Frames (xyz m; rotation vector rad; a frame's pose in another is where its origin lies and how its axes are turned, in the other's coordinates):
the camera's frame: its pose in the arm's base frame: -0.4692 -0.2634 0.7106 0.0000 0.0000 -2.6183
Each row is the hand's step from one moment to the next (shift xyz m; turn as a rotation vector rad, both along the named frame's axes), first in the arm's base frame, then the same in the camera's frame.
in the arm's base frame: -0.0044 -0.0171 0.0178 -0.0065 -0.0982 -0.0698
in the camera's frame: 0.0124 0.0126 0.0178 0.0547 0.0818 -0.0698
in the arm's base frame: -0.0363 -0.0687 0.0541 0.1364 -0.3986 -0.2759
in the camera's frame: 0.0658 0.0414 0.0541 0.0810 0.4134 -0.2759
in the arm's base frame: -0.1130 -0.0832 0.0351 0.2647 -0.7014 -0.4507
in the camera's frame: 0.1395 0.0156 0.0351 0.1212 0.7398 -0.4507
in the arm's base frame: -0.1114 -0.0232 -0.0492 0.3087 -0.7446 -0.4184
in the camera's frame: 0.1081 -0.0356 -0.0492 0.1047 0.7992 -0.4184
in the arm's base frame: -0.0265 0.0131 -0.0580 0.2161 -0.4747 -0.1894
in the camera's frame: 0.0164 -0.0246 -0.0580 0.0500 0.5192 -0.1894
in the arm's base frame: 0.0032 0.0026 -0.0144 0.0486 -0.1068 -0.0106
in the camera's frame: -0.0041 -0.0007 -0.0144 0.0113 0.1168 -0.0106
